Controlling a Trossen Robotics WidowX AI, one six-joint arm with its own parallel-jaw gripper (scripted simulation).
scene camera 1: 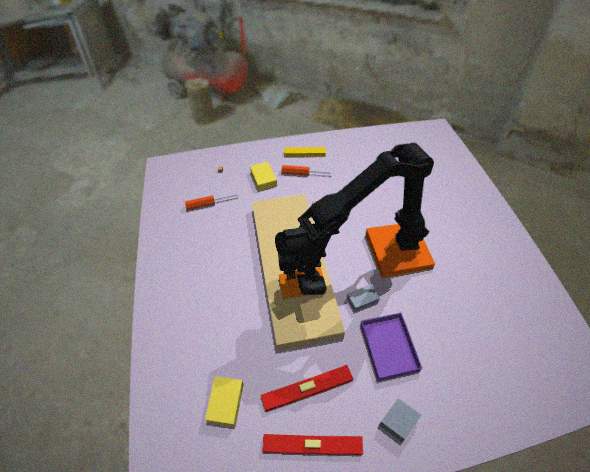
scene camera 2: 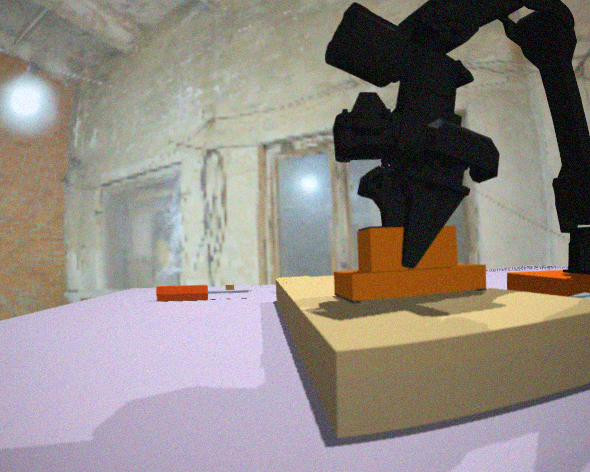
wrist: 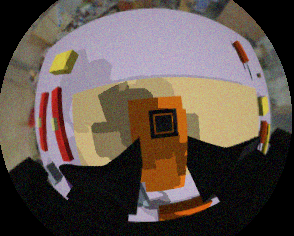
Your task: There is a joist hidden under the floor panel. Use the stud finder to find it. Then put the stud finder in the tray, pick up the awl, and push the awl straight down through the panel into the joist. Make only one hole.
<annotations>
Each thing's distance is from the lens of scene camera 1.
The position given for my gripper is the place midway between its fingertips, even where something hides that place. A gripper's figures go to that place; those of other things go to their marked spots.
my gripper (scene camera 1: 298, 281): 110 cm
grey block (scene camera 1: 399, 421): 100 cm
</annotations>
